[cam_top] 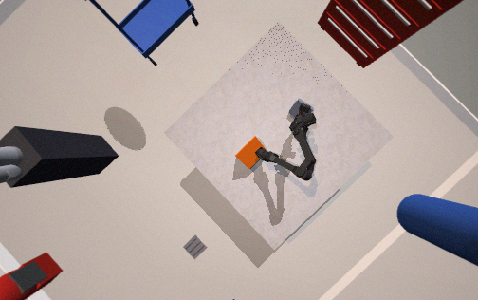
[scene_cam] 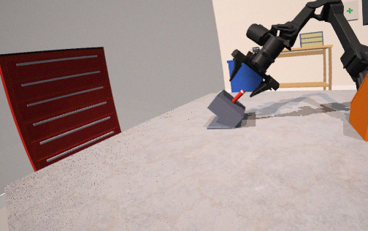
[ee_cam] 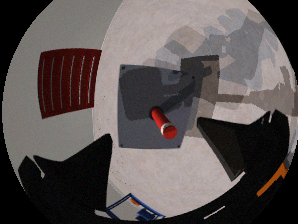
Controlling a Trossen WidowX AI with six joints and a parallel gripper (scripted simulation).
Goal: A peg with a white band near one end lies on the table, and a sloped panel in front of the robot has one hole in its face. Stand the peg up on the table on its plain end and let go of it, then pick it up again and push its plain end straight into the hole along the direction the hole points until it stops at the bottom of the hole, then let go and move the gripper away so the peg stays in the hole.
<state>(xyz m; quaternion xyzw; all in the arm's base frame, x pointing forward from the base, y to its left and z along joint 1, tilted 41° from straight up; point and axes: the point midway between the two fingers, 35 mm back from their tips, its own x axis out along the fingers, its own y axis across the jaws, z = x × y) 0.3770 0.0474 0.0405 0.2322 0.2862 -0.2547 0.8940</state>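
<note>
The red peg is 20 mm below my gripper tip. Round my gripper tip: grey sloped panel 50 mm ahead, 10 mm to the left, 60 mm below.
</note>
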